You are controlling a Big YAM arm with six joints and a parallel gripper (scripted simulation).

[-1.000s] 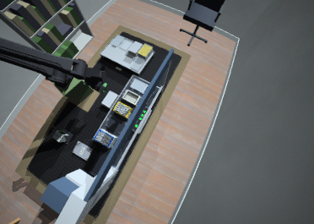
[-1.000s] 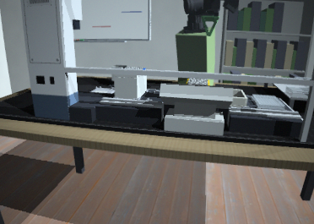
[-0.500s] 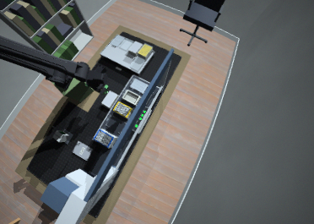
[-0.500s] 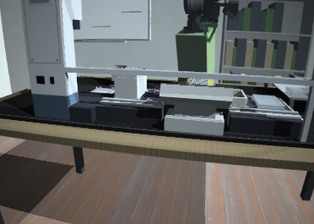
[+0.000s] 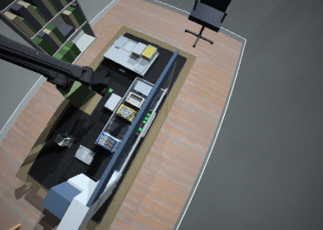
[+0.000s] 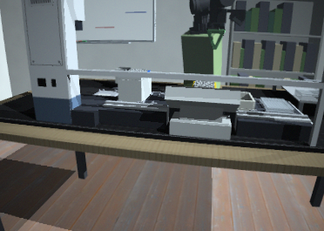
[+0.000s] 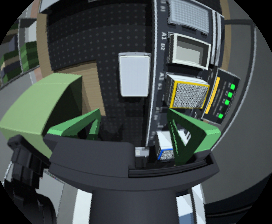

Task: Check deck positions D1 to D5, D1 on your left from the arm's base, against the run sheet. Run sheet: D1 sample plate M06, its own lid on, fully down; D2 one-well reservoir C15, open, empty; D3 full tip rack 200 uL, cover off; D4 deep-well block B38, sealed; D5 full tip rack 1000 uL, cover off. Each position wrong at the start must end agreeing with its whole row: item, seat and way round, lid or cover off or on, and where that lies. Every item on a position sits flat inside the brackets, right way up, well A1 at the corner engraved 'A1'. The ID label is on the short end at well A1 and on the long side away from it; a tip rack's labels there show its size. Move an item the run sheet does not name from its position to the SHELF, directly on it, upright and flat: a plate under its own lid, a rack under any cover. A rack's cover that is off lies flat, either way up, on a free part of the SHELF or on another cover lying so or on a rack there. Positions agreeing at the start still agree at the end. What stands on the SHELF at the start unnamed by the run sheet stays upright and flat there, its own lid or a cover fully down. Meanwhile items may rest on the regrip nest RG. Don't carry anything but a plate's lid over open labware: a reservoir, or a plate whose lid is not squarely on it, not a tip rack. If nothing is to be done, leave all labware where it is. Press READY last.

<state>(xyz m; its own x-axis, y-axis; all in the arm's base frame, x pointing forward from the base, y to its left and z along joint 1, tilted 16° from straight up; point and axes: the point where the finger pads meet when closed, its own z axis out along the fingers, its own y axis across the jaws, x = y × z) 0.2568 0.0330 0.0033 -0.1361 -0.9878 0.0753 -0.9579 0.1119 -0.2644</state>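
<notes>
The sealed block is 200 mm below my hand. From my hand the other things lie so: reservoir 180 mm below, 170 mm ahead, 70 mm to the left; blue tip rack 300 mm to the right, 120 mm below, 120 mm ahead; yellow tip rack 150 mm ahead, 140 mm below, 50 mm to the right.
</notes>
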